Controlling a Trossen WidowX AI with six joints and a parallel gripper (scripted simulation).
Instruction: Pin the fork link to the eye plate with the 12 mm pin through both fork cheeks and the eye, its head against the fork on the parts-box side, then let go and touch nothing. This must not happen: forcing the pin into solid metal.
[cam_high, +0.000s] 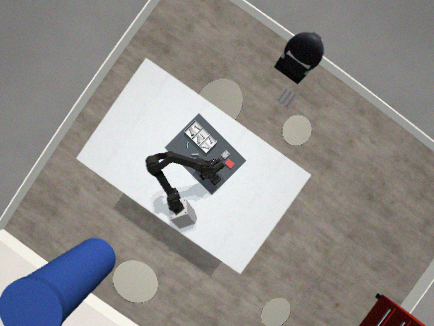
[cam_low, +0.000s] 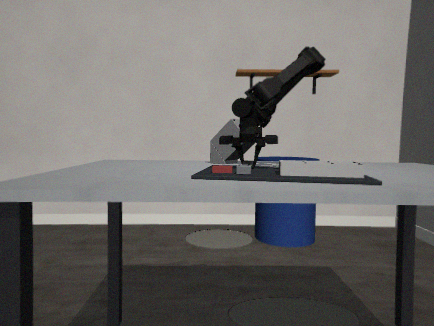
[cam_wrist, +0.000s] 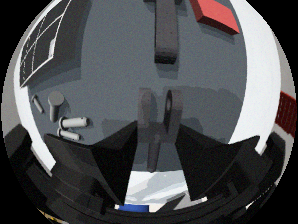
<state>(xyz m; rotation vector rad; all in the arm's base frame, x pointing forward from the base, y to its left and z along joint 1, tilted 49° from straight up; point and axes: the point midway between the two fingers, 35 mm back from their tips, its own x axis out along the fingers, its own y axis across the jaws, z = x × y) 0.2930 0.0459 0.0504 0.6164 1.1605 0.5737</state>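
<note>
The fork link is 3 cm below my hand. Round my hand: grey pin: 2 cm behind, 10 cm to the left, 3 cm below; dark mat: 6 cm ahead, 11 cm to the left, 5 cm below; eye plate: 8 cm ahead, 1 cm to the left, 3 cm below.
</note>
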